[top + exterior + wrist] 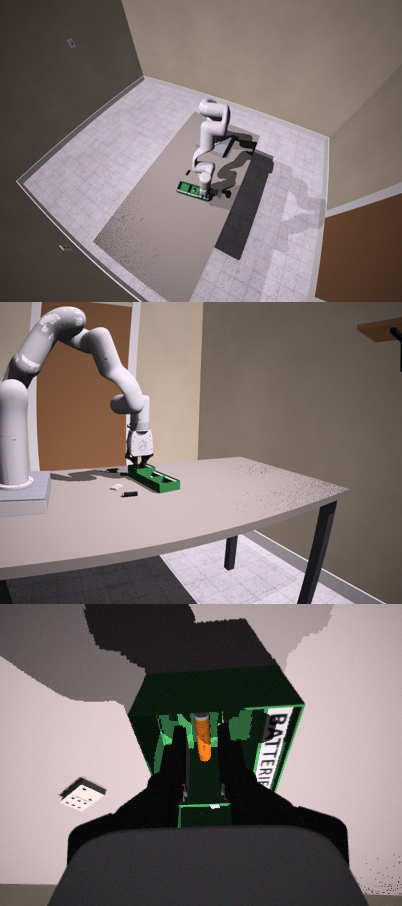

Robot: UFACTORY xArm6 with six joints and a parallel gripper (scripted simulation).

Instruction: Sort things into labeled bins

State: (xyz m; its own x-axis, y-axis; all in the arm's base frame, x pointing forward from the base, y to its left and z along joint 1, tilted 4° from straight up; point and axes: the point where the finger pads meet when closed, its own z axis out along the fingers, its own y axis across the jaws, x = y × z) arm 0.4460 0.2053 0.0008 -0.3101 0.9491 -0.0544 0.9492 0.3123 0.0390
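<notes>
The orange battery lies 3 cm below my hand. Also, from my hand: silver nut (3 cm ahead, 8 cm to the right, 2 cm below); then black nut (2 cm ahead, 8 cm to the right, 3 cm below); then green three-bin tray (3 cm ahead, 8 cm to the right, 2 cm below).
</notes>
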